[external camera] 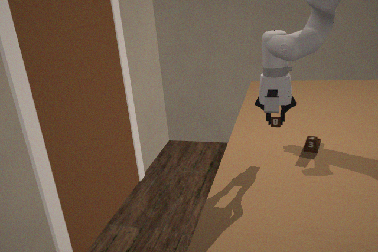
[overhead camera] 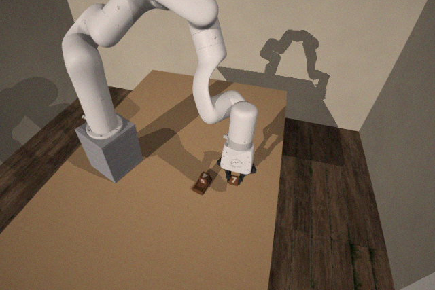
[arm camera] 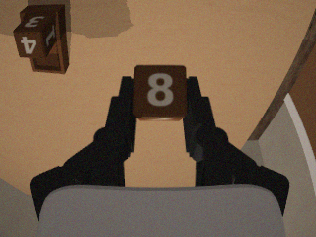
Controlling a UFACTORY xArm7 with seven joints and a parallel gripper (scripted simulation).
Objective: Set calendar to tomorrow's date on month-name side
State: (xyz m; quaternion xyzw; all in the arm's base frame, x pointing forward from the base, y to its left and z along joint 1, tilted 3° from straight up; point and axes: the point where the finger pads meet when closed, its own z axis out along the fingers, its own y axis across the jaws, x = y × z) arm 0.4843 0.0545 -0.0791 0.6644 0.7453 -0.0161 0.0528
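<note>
Right now the digit cube is 2 cm below my hand. Also, from my hand: brown calendar tray 12 cm behind, 1 cm to the right, 9 cm below.
</note>
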